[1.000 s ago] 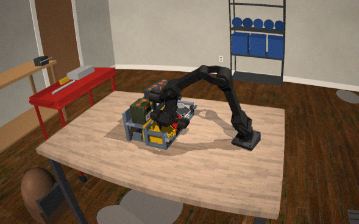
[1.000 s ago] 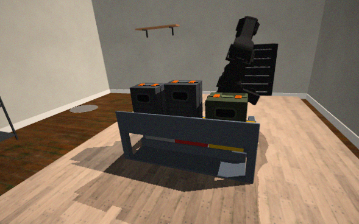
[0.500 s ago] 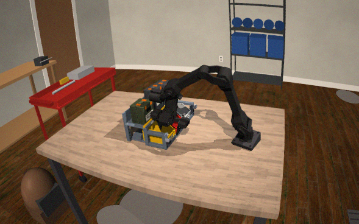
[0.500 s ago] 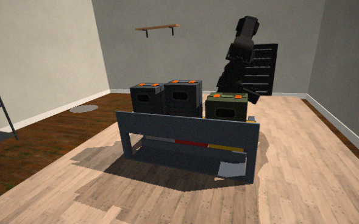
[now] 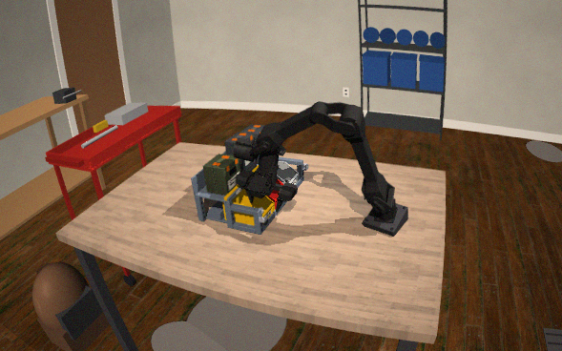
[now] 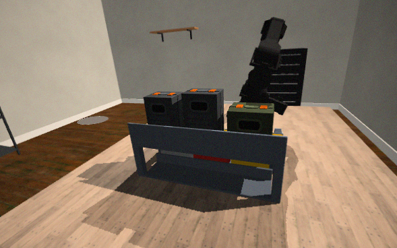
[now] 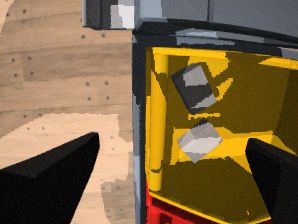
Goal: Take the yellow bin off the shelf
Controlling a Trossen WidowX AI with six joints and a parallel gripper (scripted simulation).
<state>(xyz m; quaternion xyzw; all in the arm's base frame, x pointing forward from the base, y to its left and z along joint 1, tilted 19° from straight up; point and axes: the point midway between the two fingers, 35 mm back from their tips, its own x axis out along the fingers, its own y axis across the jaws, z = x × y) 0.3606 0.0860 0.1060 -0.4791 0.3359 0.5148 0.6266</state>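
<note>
The yellow open bin is 60 mm ahead of my hand and 40 mm below it. From my hand the other things lie so: green case (140 mm ahead, 60 mm above, 10 mm to the left); red bin (110 mm to the right, 70 mm ahead, 40 mm below).
</note>
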